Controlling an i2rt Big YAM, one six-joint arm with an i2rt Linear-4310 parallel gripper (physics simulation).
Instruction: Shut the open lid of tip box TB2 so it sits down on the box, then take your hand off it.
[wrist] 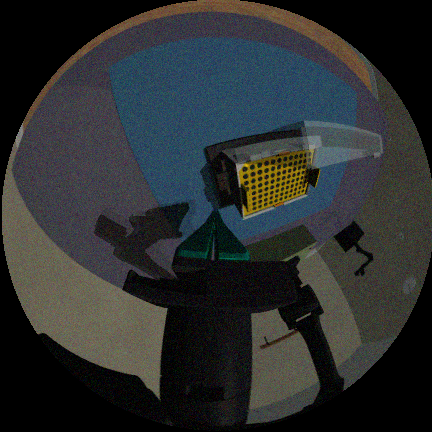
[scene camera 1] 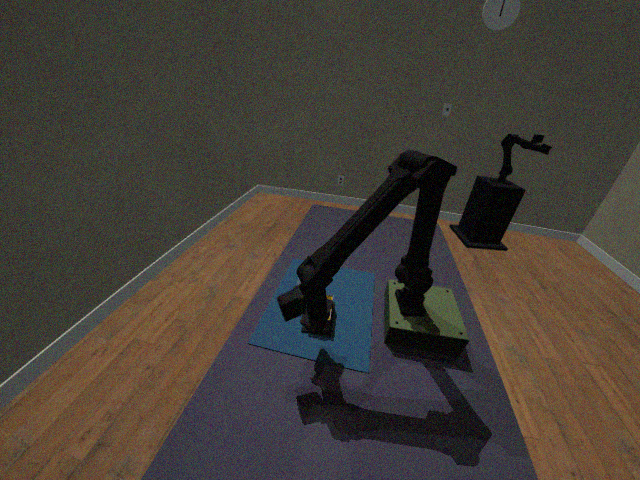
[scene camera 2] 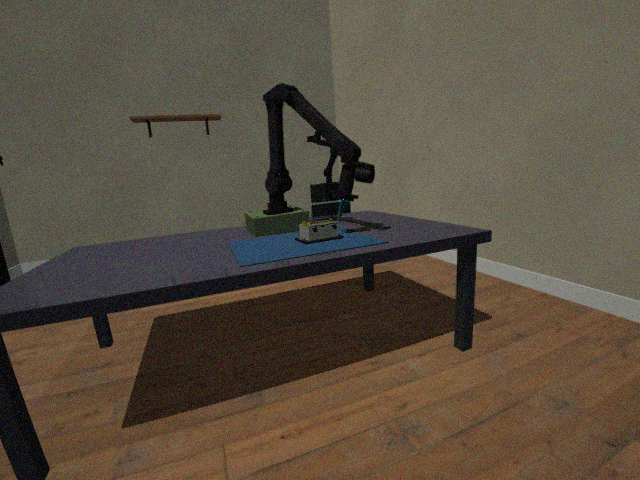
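Pixels of known places: gripper, fingertip midpoint: (wrist: 215,214) (scene camera 1: 318,325) (scene camera 2: 338,218); arm's base, link origin: (scene camera 1: 409,303) (scene camera 2: 278,212).
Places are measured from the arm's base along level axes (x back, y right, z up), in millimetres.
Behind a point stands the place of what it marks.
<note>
The tip box (scene camera 2: 318,230) @(x -365, y 4, z -41 mm) (wrist: 277,182) is pale with a dark base and a yellow, hole-filled rack on top. In scene camera 1, a small yellow part (scene camera 1: 329,298) @(x -291, y 23, z -25 mm) shows beside the arm, which hides most of the box. Its clear lid (scene camera 2: 325,203) @(x -412, y -5, z 59 mm) (wrist: 345,143) stands open, roughly upright. No label reading TB2 is legible. My gripper (scene camera 2: 340,209) @(x -326, y -115, z -14 mm) (wrist: 215,214) @(x -326, y -115, z -14 mm) is shut, its green fingers together with nothing between them. It is at one short end of the box, above the rack's height in scene camera 2. Whether it touches the lid is unclear.
The box stands on a blue mat (scene camera 1: 354,315) @(x -191, y 0, z -82 mm) (scene camera 2: 268,251) @(x -365, y 204, z -82 mm) (wrist: 200,75) @(x -474, y -66, z -82 mm) on the purple table (scene camera 1: 248,413) @(x -493, y -369, z -85 mm) (scene camera 2: 155,263) @(x -219, y 545, z -85 mm). The arm's green base block (scene camera 1: 444,315) @(x 113, y -51, z 4 mm) (scene camera 2: 273,223) @(x -65, y 55, z -37 mm) (wrist: 285,245) @(x -69, y 30, z -38 mm) is beside the mat. A dark pedestal (scene camera 1: 491,211) with another small arm stands farther off.
</note>
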